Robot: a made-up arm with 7 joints. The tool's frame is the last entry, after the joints.
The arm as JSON. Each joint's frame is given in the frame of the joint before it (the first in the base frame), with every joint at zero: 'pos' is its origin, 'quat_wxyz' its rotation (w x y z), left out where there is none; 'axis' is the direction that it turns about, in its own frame. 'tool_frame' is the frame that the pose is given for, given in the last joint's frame.
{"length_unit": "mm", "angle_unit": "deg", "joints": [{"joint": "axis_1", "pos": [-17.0, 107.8, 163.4], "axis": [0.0, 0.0, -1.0]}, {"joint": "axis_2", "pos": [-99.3, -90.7, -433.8], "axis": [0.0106, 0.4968, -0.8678]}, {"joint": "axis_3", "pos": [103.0, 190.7, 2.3], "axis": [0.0, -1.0, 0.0]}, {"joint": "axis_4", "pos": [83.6, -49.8, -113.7], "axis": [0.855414, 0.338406, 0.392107]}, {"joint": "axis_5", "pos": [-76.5, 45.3, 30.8], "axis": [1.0, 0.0, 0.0]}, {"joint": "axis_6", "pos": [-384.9, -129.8, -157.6], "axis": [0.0, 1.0, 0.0]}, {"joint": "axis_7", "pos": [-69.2, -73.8, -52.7], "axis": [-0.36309, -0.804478, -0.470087]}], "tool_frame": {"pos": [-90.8, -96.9, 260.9], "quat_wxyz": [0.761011, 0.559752, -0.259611, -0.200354]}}
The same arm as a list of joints. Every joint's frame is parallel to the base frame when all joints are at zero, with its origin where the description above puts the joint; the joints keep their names.
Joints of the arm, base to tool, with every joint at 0 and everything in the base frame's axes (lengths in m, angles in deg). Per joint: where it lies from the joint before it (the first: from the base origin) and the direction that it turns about. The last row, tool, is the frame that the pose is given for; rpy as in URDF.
axis_1: xyz -0.017 0.1078 0.1634 axis 0 0 -1
axis_2: xyz -0.0993 -0.0907 -0.4338 axis 0.0106 0.4968 -0.8678
axis_3: xyz 0.103 0.1907 0.0023 axis 0 -1 0
axis_4: xyz 0.0836 -0.0498 -0.1137 axis 0.855414 0.338406 0.392107
axis_5: xyz -0.0765 0.0453 0.0308 axis 1 0 0
axis_6: xyz -0.3849 -0.1298 -0.1576 axis 0 1 0
axis_7: xyz -0.0692 -0.0738 -0.0527 axis -0.36309 -0.804478 -0.470087
tool: xyz -0.0908 -0.0969 0.2609 rpy 75.99 -9.84 -37.19

